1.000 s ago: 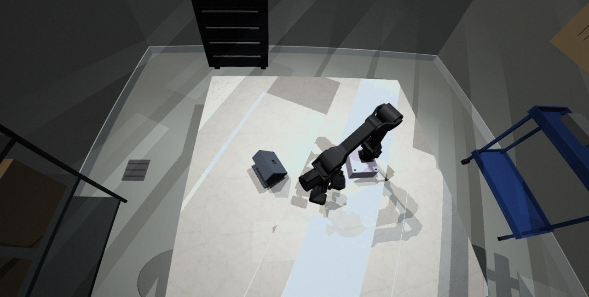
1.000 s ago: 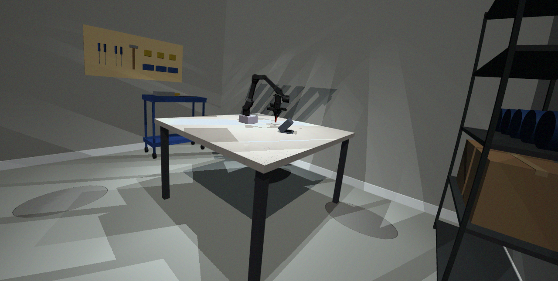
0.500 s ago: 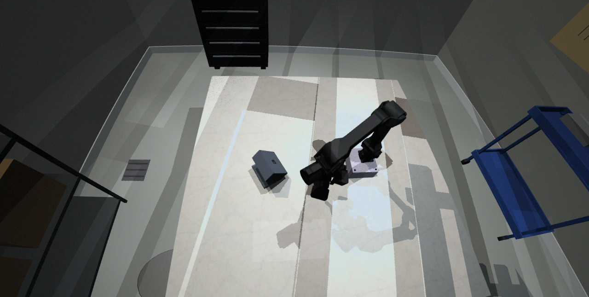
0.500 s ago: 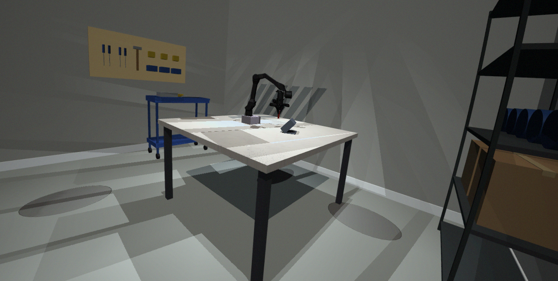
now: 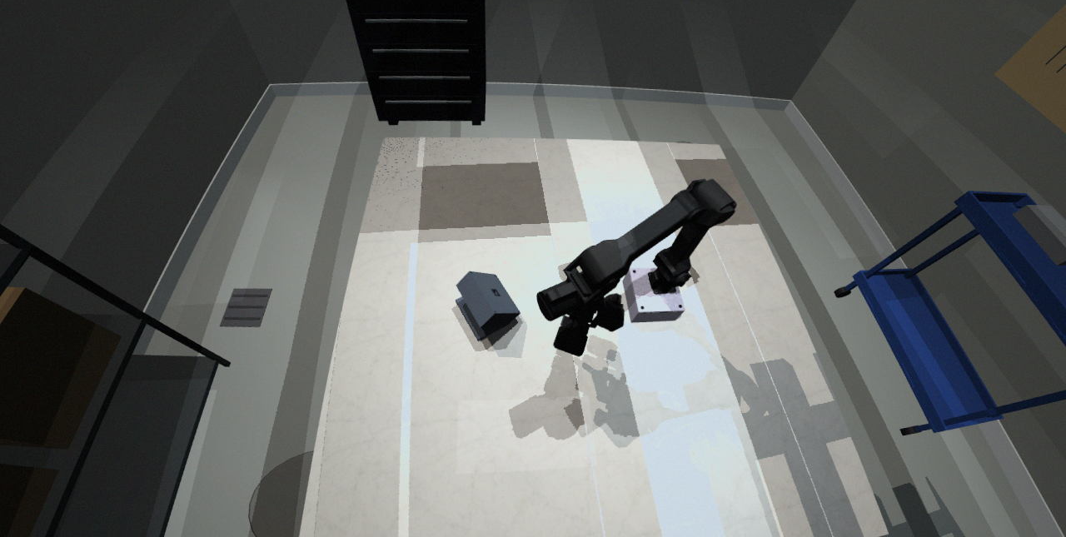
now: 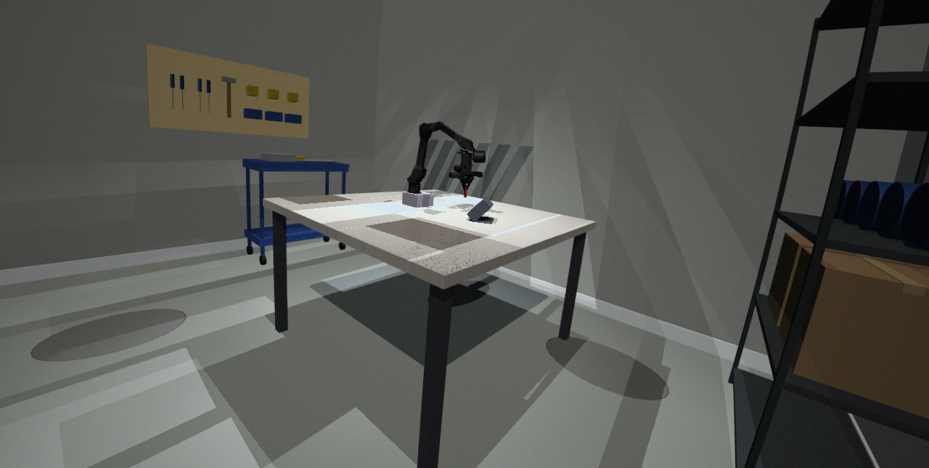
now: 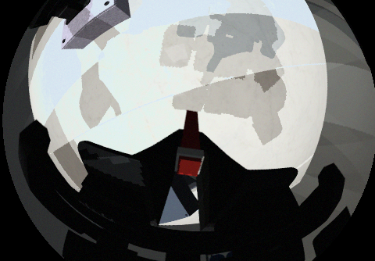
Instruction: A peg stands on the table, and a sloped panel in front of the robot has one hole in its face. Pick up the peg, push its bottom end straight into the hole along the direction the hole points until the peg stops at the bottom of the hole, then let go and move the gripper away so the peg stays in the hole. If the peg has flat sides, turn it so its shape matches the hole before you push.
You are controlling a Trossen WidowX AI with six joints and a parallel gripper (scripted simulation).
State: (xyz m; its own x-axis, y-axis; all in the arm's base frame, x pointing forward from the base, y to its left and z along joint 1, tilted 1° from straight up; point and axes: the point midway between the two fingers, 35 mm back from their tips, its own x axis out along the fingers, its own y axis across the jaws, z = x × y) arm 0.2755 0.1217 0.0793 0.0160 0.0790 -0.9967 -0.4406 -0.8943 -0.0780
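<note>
My gripper tip is now 19 cm short of the sloped panel, 12 cm to the left of it and 6 cm above it. From my gripper tip the other things lie so: red peg (2 cm above).
</note>
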